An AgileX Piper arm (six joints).
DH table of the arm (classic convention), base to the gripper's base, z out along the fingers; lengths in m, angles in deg. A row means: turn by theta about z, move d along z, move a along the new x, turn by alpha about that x. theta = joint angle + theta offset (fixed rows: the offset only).
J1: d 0.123; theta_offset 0; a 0; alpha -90
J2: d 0; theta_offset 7.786; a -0.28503; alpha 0
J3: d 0; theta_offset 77.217; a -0.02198; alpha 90
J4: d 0.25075; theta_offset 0; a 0; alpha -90
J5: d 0; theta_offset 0; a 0; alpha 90
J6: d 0.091; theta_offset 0; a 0; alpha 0
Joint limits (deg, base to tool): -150..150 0..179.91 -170..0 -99.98..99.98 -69.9..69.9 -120..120
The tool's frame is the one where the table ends.
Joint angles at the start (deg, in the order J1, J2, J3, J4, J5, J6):
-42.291 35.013 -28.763 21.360 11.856 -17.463
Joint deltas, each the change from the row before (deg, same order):
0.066 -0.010 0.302 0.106 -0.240 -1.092
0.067 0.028 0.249 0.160 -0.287 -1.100
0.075 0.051 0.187 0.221 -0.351 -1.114
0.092 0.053 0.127 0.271 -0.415 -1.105
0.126 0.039 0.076 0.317 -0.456 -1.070
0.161 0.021 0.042 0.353 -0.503 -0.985
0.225 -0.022 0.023 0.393 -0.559 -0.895
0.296 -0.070 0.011 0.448 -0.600 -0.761
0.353 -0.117 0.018 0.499 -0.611 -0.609
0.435 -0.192 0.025 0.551 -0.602 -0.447
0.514 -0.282 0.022 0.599 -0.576 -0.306
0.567 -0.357 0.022 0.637 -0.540 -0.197
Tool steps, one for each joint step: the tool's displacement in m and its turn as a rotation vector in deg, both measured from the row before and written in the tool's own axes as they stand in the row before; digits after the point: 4 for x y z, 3 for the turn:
0.0014 -0.0001 0.0003 0.005 0.060 -0.981
0.0010 0.0000 0.0004 0.008 -0.002 -0.937
0.0006 0.0000 0.0004 0.013 -0.104 -0.896
0.0002 0.0000 0.0003 0.015 -0.224 -0.846
-0.0002 0.0001 0.0002 -0.003 -0.328 -0.776
-0.0005 0.0001 0.0001 -0.014 -0.424 -0.665
-0.0008 0.0003 0.0000 -0.048 -0.538 -0.550
-0.0010 0.0004 -0.0002 -0.095 -0.638 -0.375
-0.0010 0.0005 -0.0004 -0.141 -0.689 -0.180
-0.0011 0.0007 -0.0007 -0.220 -0.751 0.022
-0.0013 0.0009 -0.0010 -0.305 -0.820 0.202
-0.0014 0.0010 -0.0013 -0.370 -0.860 0.347

